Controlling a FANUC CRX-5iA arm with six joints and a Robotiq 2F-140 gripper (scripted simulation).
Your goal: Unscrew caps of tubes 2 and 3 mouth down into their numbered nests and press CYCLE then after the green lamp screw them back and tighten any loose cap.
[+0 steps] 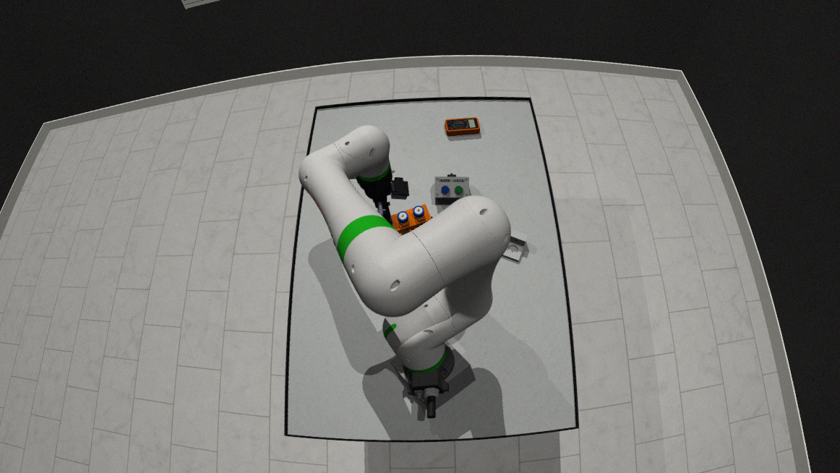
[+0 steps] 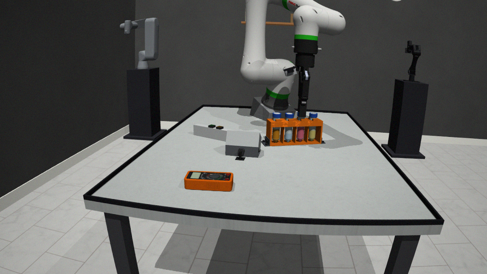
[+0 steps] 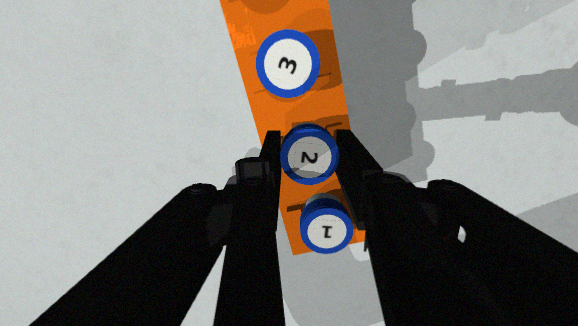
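The cap 2 lies 3 cm below my hand. The rest, counted from my hand: cap 3: 5 cm to the right, 3 cm below, 2 cm ahead; cap 1: 5 cm to the left, 3 cm below, 2 cm behind; cap 4: 10 cm to the right, 3 cm below, 3 cm ahead.
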